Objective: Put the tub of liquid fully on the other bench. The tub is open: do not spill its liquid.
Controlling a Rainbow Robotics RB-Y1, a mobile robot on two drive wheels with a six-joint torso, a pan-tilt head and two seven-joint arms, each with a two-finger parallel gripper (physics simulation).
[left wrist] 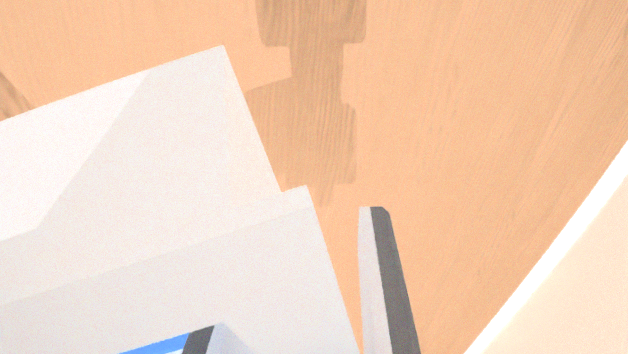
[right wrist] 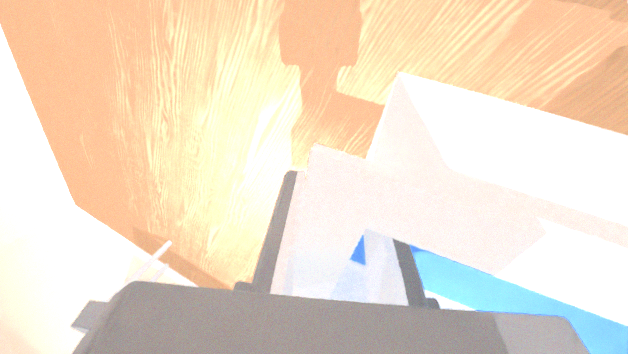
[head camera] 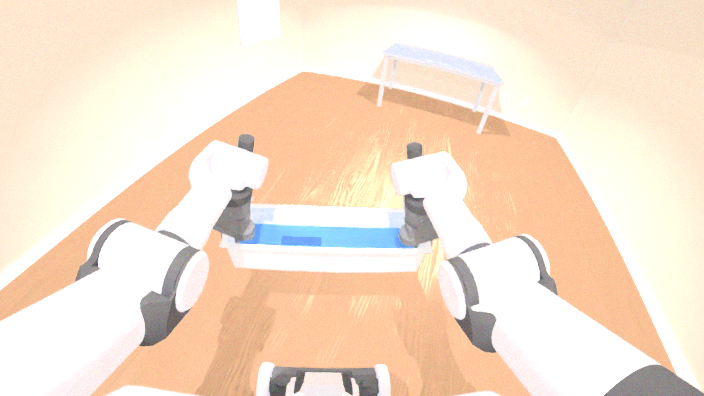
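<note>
The white open tub (head camera: 327, 261) (left wrist: 150, 210) (right wrist: 525, 135) is held up above the floor, looking about level in the head view. Blue liquid (head camera: 355, 237) (left wrist: 157, 345) (right wrist: 505, 287) lies inside it. My left gripper (head camera: 234, 239) (left wrist: 312, 226) is shut on the tub's left end wall. My right gripper (head camera: 421, 241) (right wrist: 334, 187) is shut on its right end wall. The fingertips are partly hidden in the head view. The other bench (head camera: 442, 61), with a pale grey-blue top and white legs, stands far off by the back wall, right of centre.
Wooden floor (head camera: 330, 165) lies between the tub and the far bench. Cream walls with white skirting run along the left, back and right. A white panel (head camera: 259, 21) is on the wall at the upper left. A thin pale leg (right wrist: 159, 254) shows at lower left in the right wrist view.
</note>
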